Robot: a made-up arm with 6 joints.
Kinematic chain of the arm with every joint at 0, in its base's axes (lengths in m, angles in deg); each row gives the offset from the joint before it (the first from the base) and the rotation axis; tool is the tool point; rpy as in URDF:
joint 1: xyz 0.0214 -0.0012 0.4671 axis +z
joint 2: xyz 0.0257 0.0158 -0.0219 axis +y
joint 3: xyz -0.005 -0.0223 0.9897 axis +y
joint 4: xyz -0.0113 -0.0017 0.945 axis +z
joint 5: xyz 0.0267 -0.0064 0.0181 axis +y
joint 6: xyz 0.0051 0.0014 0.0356 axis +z
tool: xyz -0.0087 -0.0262 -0.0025 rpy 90 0 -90
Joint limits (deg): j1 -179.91..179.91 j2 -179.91..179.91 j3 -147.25..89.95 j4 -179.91..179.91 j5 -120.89..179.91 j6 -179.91..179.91
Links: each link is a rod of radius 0.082 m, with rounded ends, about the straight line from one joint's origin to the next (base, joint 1, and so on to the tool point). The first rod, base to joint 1, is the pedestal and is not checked.
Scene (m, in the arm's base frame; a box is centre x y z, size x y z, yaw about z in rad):
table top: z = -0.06
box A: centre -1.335 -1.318 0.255 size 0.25 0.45 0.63 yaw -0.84
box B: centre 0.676 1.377 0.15 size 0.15 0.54 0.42 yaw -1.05
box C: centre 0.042 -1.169 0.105 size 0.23 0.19 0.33 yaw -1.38
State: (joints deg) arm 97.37 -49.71 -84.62 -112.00 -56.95 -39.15
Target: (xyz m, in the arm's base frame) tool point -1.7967 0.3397 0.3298
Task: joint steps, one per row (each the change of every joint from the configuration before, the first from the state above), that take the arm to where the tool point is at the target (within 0.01 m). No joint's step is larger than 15 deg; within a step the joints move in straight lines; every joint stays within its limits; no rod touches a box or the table.
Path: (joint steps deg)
1: -10.59 -4.45 14.26 -0.30 2.54 0.51
2: -10.60 -4.45 14.27 -0.31 2.55 0.52
3: -10.59 -4.45 14.26 -0.30 2.54 0.51
4: -10.59 -4.45 14.26 -0.31 2.54 0.51
5: -10.60 -4.46 14.27 -0.30 2.54 0.52
6: -13.68 -1.19 -4.70 -0.05 -1.22 -0.27
7: -13.69 -1.19 -4.69 -0.04 -1.22 -0.28
8: -13.68 -1.19 -4.70 -0.05 -1.22 -0.27
9: -13.69 -1.19 -4.69 -0.04 -1.22 -0.27

